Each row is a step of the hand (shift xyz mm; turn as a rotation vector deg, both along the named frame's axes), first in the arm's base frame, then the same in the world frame.
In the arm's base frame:
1: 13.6 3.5 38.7 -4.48 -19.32 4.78
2: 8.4 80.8 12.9 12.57 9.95 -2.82
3: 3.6 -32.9 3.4 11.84 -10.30 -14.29
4: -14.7 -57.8 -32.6 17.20 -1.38 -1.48
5: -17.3 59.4 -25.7 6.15 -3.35 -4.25
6: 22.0 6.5 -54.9 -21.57 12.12 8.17
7: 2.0 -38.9 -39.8 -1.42 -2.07 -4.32
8: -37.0 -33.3 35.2 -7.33 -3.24 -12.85
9: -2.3 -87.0 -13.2 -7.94 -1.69 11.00
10: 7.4 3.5 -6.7 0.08 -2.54 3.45
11: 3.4 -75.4 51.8 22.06 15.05 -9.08
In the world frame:
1: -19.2 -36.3 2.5 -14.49 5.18 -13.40
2: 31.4 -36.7 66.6 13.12 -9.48 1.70
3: -15.3 4.3 -29.2 11.92 4.31 -17.02
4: -10.2 47.9 -47.1 9.50 -10.44 -10.03
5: 36.1 12.8 54.9 4.80 -0.45 -6.62
6: 54.1 20.0 -14.5 -11.81 5.99 22.44
7: 12.3 36.1 -40.6 1.44 4.45 -1.76
8: -59.8 10.9 -4.0 3.96 14.57 -1.19
9: -30.8 34.4 -75.0 -12.88 -1.47 4.34
10: 10.3 -1.5 -1.8 -3.59 -1.68 -1.63
11: -69.5 -16.4 -57.3 24.93 -13.20 0.26

